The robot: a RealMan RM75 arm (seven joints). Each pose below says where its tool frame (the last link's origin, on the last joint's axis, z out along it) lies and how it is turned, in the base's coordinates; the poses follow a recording.
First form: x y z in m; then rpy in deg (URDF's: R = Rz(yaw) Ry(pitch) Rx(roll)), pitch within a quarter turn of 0, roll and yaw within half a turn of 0.
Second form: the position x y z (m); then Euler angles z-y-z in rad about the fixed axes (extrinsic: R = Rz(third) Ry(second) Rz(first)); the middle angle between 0 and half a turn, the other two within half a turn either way. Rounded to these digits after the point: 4 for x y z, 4 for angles.
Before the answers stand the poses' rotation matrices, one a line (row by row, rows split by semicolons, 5 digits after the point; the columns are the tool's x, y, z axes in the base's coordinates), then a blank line. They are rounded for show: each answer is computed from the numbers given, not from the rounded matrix.
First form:
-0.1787, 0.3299, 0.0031, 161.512, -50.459, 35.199
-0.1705, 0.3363, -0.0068, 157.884, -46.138, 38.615
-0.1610, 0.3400, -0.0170, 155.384, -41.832, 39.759
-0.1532, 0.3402, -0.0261, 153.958, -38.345, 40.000
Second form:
0.52023 0.34684 0.78043; 0.36697 -0.91594 0.16245; 0.77117 0.20188 -0.60377
0.54142 0.36607 0.75687; 0.43244 -0.89327 0.12270; 0.72101 0.26087 -0.64194
0.57279 0.36787 0.73251; 0.47654 -0.87655 0.06758; 0.66695 0.31036 -0.67739
0.60080 0.36888 0.70920; 0.50413 -0.86335 0.02198; 0.62040 0.34433 -0.70466

-0.1787, 0.3299, 0.0031, 2.8856, 2.2190, 0.2052
-0.1705, 0.3363, -0.0068, 2.7944, 2.2678, 0.1607
-0.1610, 0.3400, -0.0170, 2.7061, 2.3150, 0.0920
-0.1532, 0.3402, -0.0261, 2.6349, 2.3527, 0.0310

